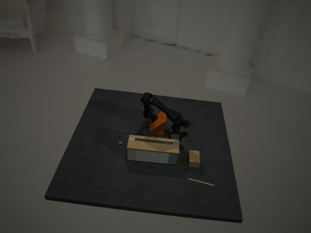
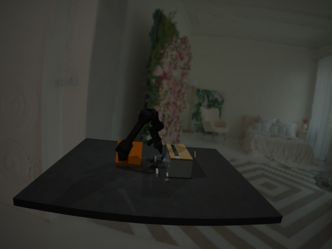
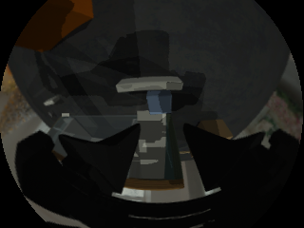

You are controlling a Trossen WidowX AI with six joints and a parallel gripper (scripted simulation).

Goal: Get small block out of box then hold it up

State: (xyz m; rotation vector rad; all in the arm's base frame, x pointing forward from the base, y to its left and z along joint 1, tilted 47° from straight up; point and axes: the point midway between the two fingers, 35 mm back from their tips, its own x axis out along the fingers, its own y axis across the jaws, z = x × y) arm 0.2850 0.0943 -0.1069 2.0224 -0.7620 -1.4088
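Now: gripper tip 20 mm past the small bluish block and 40 mm above it. Round my gripper tip: thin stick 340 mm ahead, 160 mm to the left, 50 mm below; then small grey block 40 mm behind, 430 mm to the right, 50 mm below; then small tan box 140 mm ahead, 140 mm to the left, 30 mm below.
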